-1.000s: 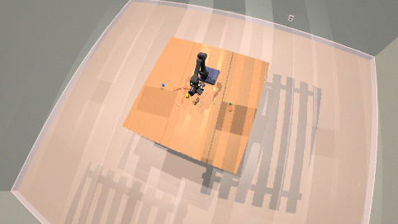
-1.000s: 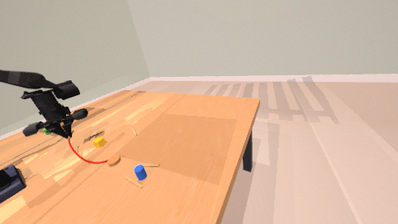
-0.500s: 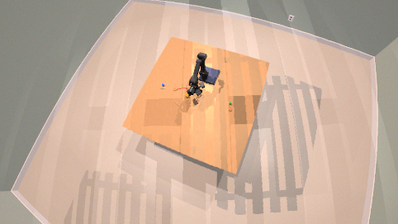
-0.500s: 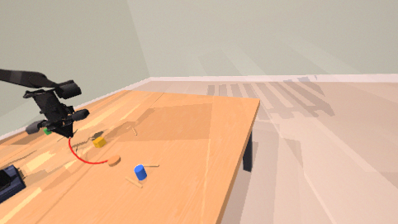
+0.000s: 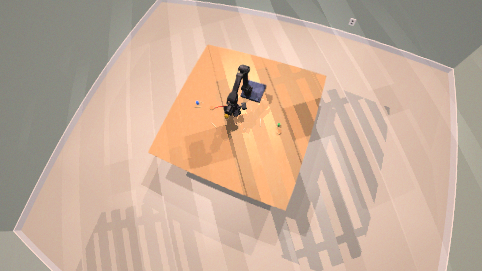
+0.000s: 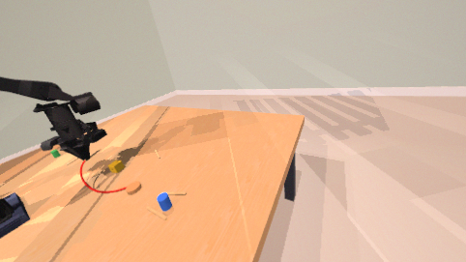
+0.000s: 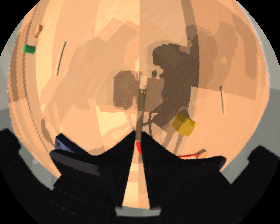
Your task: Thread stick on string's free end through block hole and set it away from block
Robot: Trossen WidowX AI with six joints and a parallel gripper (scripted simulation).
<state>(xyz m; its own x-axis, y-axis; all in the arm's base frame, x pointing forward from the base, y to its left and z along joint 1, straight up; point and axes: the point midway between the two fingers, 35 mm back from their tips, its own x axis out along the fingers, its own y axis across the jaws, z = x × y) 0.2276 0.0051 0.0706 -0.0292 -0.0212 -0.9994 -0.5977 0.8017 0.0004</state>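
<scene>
Now: the yellow wooden block 5 cm ahead of my gripper tip, 8 cm to the right of it and 4 cm below it. Round my gripper tip: blue cylinder: 5 cm ahead, 39 cm to the right, 4 cm below; green piece: 6 cm behind, 37 cm to the left, 4 cm below; round wooden button: 4 cm ahead, 24 cm to the right, 5 cm below.
</scene>
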